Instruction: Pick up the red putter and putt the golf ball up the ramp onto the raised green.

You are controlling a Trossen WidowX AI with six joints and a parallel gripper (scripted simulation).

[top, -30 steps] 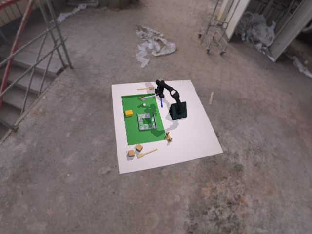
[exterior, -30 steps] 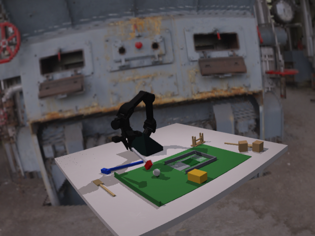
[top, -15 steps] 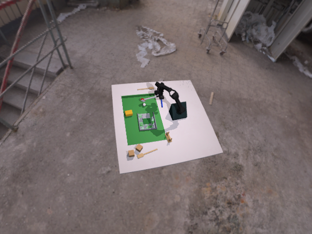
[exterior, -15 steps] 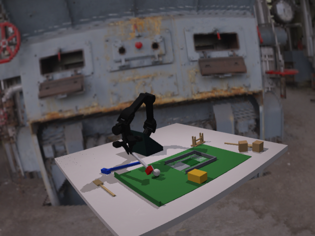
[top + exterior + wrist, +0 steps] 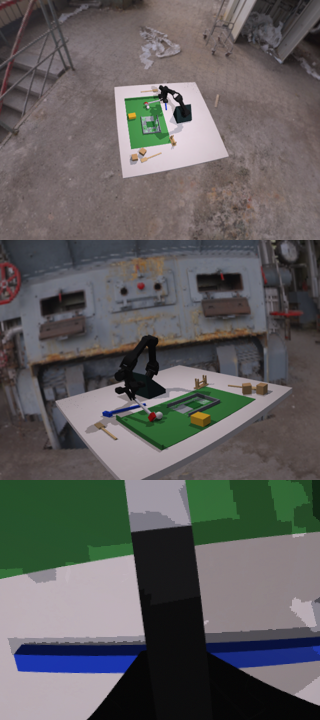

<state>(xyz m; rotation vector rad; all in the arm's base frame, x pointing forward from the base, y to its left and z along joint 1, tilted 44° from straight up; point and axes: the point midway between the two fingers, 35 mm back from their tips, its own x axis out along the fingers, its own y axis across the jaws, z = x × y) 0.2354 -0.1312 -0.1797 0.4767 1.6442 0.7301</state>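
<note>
The blue putter lies 6 cm to the right of my gripper tip, 6 cm below it and 4 cm behind it. The rest, counted from my gripper tip: red putter 12 cm ahead, 1 cm to the left, 1 cm below; white golf ball 21 cm ahead, 7 cm to the left, 5 cm below; green mat 25 cm to the left, 24 cm ahead, 7 cm below.
</note>
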